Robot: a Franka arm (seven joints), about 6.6 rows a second.
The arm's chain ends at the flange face. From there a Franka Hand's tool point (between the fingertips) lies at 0.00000 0.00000 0.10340 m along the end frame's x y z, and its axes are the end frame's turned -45 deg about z.
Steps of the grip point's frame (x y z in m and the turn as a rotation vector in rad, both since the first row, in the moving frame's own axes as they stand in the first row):
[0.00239, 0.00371, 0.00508, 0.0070, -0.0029, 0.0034]
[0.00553, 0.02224, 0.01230, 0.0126, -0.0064, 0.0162]
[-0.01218, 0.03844, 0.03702, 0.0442, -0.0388, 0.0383]
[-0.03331, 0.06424, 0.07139, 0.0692, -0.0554, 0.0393]
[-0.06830, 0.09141, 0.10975, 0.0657, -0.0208, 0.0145]
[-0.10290, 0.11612, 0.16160, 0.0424, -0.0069, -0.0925]
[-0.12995, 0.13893, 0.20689, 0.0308, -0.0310, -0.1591]
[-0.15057, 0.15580, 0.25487, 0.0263, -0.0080, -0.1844]
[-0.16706, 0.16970, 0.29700, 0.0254, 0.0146, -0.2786]
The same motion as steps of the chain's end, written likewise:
[0.00504, 0.00123, 0.00508, 0.0029, -0.0070, 0.0034]
[0.02102, 0.01228, 0.01231, 0.0044, -0.0134, 0.0162]
[0.02462, 0.03630, 0.03720, 0.0038, -0.0587, 0.0383]
[0.03095, 0.07016, 0.07180, 0.0098, -0.0881, 0.0393]
[0.02264, 0.11626, 0.11000, 0.0317, -0.0612, 0.0145]
[0.01307, 0.15730, 0.16170, 0.0251, -0.0349, -0.0925]
[0.01085, 0.18975, 0.20699, -0.0001, -0.0437, -0.1591]
[0.00631, 0.21774, 0.25491, 0.0129, -0.0243, -0.1844]
[0.00305, 0.24090, 0.29704, 0.0283, -0.0076, -0.2786]

